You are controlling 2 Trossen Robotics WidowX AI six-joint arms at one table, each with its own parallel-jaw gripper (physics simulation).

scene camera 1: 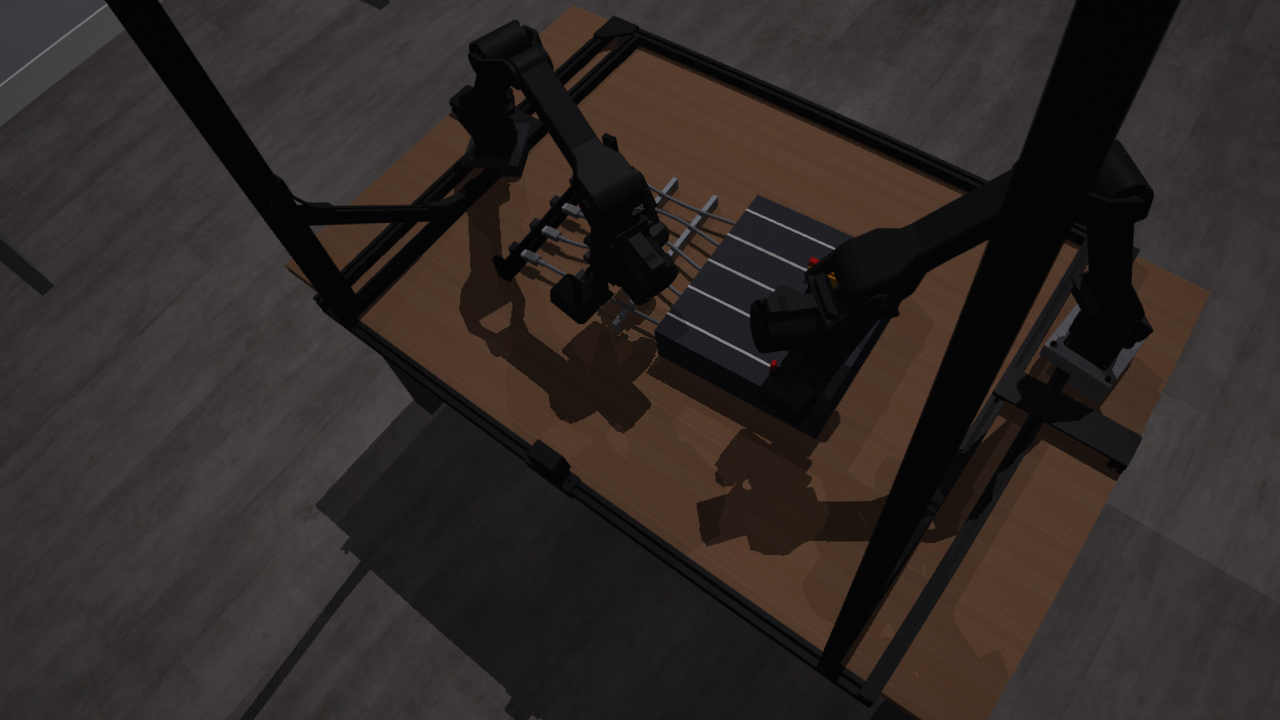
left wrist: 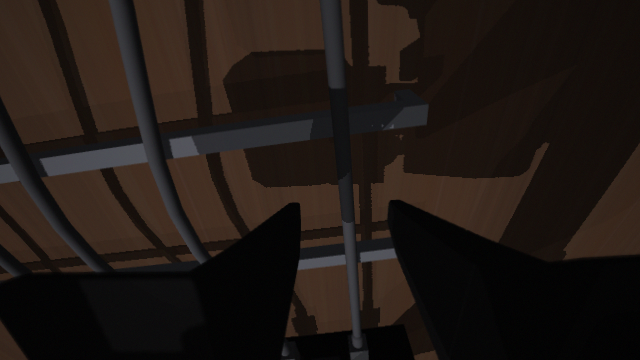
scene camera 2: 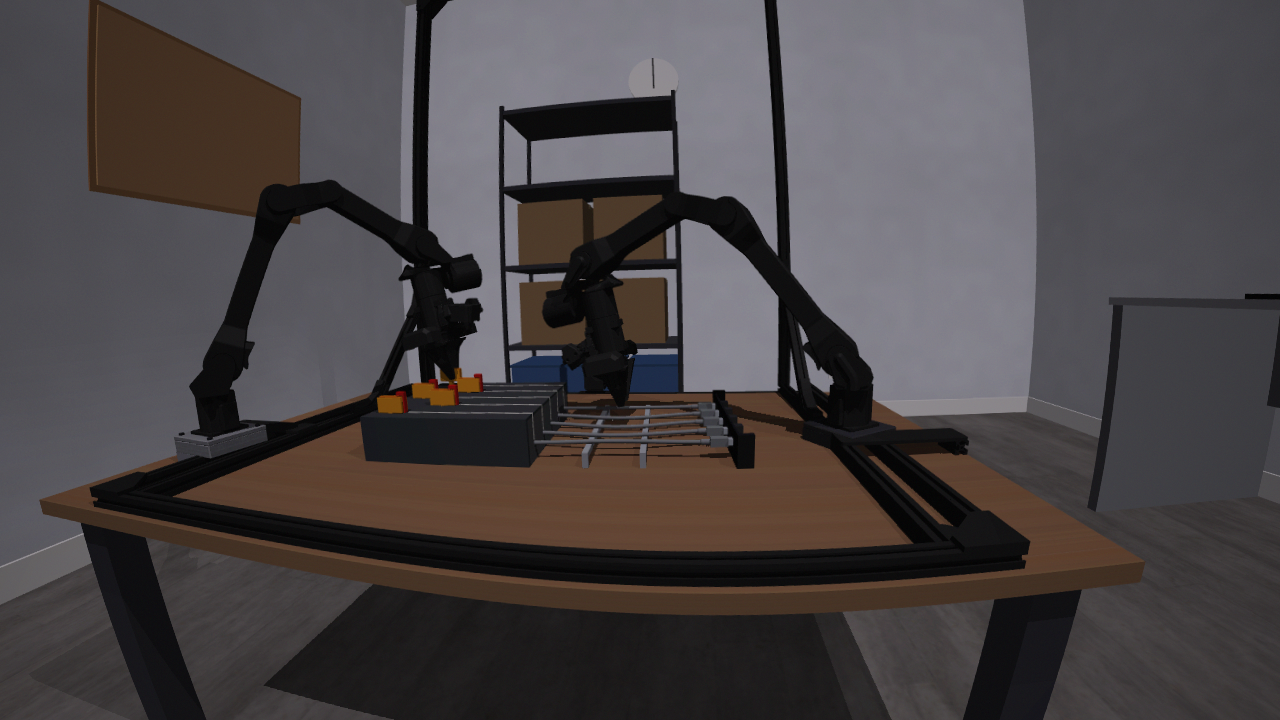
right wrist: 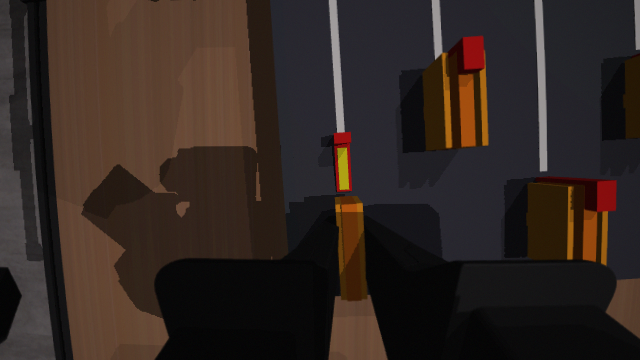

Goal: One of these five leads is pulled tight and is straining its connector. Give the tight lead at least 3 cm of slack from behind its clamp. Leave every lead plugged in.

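Where they show: left gripper, fingertip midpoint: [scene camera 1: 608, 293] [left wrist: 344, 211] [scene camera 2: 623, 403]; right gripper, fingertip midpoint: [scene camera 1: 802, 376] [scene camera 2: 454, 378] [right wrist: 347, 224]; left arm's base, origin of the base link: [scene camera 1: 496, 143] [scene camera 2: 849, 424]; right arm's base, origin of the base link: [scene camera 1: 1095, 341] [scene camera 2: 220, 430].
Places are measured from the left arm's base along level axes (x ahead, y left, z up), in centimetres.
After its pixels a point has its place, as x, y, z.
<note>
Several grey leads [scene camera 1: 716, 266] {40.3, -25.5, 3.9} [scene camera 2: 623, 432] {31.0, -13.0, 0.0} run from a dark block [scene camera 1: 780, 236] [scene camera 2: 452, 436] over two grey cross bars [left wrist: 247, 133] {29.4, -27.6, -0.6} to a black end bar [scene camera 1: 512, 260] {9.1, -24.5, 0.6} [scene camera 2: 737, 436] {20.8, 0.3, 1.6}. My left gripper [scene camera 1: 622, 303] {24.9, -29.1, 0.5} [scene camera 2: 619, 396] {24.9, -29.1, 0.5} [left wrist: 344, 211] {24.9, -29.1, 0.5} is open, low over the bars. One straight lead [left wrist: 340, 143] {27.4, -30.4, 0.0} passes between its fingers, untouched. A neighbouring lead [left wrist: 158, 168] {30.3, -24.2, 0.0} curves. My right gripper [scene camera 1: 819, 280] [scene camera 2: 447, 367] {53.3, -42.8, 5.3} [right wrist: 347, 224] {53.3, -42.8, 5.3} is shut on an orange clamp [right wrist: 351, 246] {53.7, -42.9, 7.3} at the block's rear edge, just behind a red and yellow plug [right wrist: 343, 168] {50.9, -41.6, 4.1}.
Another orange clamp with a red top [right wrist: 458, 96] {50.5, -36.0, 6.2} stands beside it, and more of them show in scene camera 2 [scene camera 2: 392, 403] {62.8, -23.0, 5.4}. Black frame rails [scene camera 1: 623, 515] {32.0, -61.3, -3.2} edge the table. A shelf rack [scene camera 2: 503, 236] with boxes stands behind.
</note>
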